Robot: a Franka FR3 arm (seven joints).
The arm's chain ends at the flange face. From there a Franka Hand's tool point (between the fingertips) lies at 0.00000 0.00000 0.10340 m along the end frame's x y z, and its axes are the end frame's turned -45 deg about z.
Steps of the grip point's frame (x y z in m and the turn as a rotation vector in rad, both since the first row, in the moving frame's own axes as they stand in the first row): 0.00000 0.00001 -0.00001 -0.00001 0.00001 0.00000; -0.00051 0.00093 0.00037 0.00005 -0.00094 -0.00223; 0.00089 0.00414 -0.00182 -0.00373 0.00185 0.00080; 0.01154 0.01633 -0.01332 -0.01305 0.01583 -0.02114; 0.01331 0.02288 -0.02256 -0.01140 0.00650 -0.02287; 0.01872 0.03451 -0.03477 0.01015 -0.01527 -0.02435
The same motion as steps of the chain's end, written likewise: 0.00001 0.00001 -0.00001 0.00000 0.00001 0.00000; 0.00037 0.00095 0.00037 -0.00063 -0.00070 -0.00223; 0.00315 0.00216 -0.00182 -0.00133 0.00395 0.00080; 0.01760 0.00361 -0.01330 0.00197 0.02042 -0.02114; 0.02428 0.00642 -0.02255 -0.00346 0.01266 -0.02287; 0.03949 0.01077 -0.03475 -0.00362 -0.01797 -0.02435
